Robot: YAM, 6 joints.
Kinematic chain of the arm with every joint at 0, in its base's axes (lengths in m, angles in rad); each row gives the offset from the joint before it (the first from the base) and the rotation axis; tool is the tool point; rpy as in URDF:
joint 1: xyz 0 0 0.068 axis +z
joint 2: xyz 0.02 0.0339 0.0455 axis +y
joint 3: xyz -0.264 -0.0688 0 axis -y
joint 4: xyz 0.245 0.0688 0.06 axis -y
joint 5: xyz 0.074 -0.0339 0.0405 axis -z
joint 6: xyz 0.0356 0 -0.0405 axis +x
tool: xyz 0 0 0 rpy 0 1.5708 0
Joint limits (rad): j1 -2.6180..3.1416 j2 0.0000..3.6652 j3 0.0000..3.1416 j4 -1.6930..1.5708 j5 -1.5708..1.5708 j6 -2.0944..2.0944
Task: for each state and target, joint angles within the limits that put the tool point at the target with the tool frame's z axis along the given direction. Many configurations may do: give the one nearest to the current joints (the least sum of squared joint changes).
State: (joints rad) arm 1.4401 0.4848 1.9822 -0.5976 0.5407 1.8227
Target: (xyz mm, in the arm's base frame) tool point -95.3 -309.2 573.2 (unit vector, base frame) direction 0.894 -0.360 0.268
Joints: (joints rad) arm 1.1656 0.7129 2.6740 -0.4705 1.2987 1.8227
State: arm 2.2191 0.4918 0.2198 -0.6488 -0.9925 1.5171
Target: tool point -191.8 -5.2 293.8 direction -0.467 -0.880 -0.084
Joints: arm 2.9935 0.8867 0.6340 0.0049 -1.2211 1.5171
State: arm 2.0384 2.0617 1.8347 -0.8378 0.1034 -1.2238
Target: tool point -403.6 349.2 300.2 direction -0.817 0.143 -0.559
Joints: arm 2.3985 2.3617 2.3912 -0.7045 -0.4638 -1.2238
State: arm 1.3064 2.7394 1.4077 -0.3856 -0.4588 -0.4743
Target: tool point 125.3 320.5 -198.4 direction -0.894 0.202 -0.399
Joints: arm 1.1059 3.1504 1.7569 -0.6817 -1.0974 -0.4743
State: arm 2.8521 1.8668 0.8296 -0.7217 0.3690 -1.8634
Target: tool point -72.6 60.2 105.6 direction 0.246 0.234 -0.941
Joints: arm 2.5740 1.0359 0.2643 -0.8858 0.3357 -1.8634
